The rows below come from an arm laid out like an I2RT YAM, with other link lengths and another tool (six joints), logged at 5 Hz.
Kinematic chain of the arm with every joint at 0, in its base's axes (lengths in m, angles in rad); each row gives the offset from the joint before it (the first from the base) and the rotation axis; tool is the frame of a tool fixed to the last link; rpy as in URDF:
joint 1: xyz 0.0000 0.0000 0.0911 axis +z
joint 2: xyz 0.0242 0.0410 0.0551 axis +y
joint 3: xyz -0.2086 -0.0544 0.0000 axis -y
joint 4: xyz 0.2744 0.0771 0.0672 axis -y
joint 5: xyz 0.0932 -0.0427 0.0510 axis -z
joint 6: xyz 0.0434 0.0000 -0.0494 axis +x
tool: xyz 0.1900 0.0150 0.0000 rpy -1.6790 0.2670 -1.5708
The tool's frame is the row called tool.
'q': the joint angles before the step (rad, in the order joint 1, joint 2, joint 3, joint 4, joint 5, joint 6). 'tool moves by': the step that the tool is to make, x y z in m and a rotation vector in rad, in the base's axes. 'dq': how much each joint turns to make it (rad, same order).
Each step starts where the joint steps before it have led.
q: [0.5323, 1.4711, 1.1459, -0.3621, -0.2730, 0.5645]
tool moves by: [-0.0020, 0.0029, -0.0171, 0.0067, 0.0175, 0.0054]
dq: [0.0017, 0.0198, -0.0368, 0.0475, -0.0122, 0.0093]
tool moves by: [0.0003, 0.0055, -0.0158, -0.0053, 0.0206, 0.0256]
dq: [-0.0017, 0.0539, 0.0123, 0.0171, -0.0246, -0.0139]
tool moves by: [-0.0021, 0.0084, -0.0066, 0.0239, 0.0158, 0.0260]
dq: [0.0000, 0.0323, 0.0001, 0.0322, -0.0384, 0.0046]
